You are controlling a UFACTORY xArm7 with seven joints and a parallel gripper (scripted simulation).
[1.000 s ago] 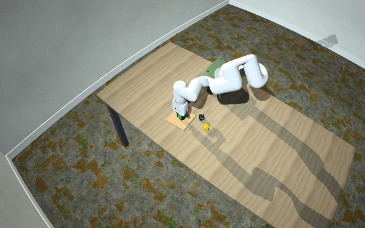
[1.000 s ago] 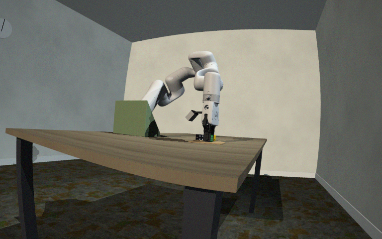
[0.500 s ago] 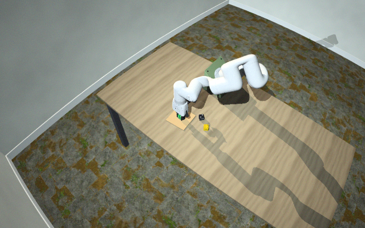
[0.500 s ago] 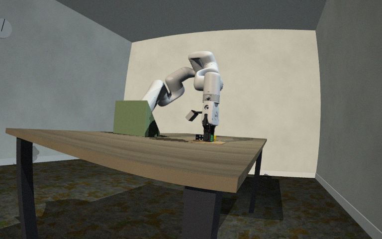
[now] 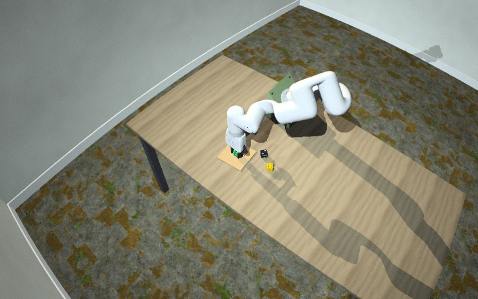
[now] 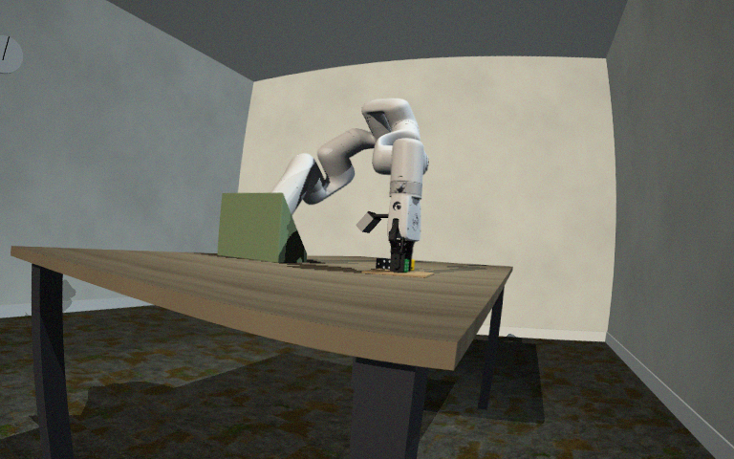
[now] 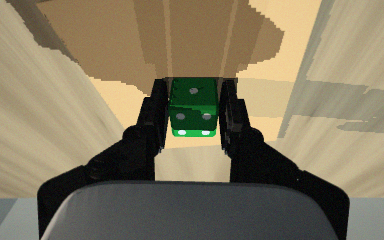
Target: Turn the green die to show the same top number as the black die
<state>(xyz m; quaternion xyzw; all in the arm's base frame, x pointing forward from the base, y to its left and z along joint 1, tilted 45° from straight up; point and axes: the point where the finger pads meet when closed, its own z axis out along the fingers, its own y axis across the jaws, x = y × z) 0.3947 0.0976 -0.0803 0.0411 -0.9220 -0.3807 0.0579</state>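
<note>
The green die is 1 cm below my hand. The rest, counted from my hand: black die 9 cm behind, 10 cm to the left, 1 cm below; yellow die 5 cm behind, 17 cm to the left, 1 cm below; tan mat 2 cm below.
</note>
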